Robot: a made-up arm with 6 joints.
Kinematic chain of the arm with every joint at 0, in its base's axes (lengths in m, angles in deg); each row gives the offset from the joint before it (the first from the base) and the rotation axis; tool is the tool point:
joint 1: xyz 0 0 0.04 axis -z
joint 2: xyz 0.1 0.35 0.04 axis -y
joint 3: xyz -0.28 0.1 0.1 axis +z
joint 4: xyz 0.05 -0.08 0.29 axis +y
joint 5: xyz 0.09 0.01 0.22 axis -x
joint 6: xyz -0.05 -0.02 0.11 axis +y
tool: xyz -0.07 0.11 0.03
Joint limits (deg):
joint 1: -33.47..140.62
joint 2: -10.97..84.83
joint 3: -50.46..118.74
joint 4: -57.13..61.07
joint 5: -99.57..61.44
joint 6: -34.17..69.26
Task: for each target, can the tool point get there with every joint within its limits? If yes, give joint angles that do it. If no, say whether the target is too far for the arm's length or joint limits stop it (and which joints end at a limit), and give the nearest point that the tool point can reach.
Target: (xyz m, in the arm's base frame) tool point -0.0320 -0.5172 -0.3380
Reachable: no: joint limits stop it (at a limit: joint 1, joint 2, joint 3, joint 4, joint 6) | nearest point -0.3635 -0.2020 -0.1534 | short by 0.493 m
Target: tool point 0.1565 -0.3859 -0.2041
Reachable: no: joint limits stop it (at a limit: joint 1, joint 2, joint 4, joint 5, joint 6) | nearest point 0.4961 0.0034 -0.1593 | short by 0.519 m
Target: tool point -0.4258 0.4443 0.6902
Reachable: yes | joints 6.24 28.07 17.07 -1.03 -27.31 36.46
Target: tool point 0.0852 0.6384 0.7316
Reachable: yes | joints 22.37 -2.69 62.06 27.17 42.65 3.27
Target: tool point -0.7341 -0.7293 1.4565
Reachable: no: too far | nearest point -0.5063 -0.0321 0.7470 | short by 1.020 m
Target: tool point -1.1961 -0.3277 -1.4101
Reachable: no: too far | nearest point -0.7319 0.0373 -0.4558 | short by 1.122 m
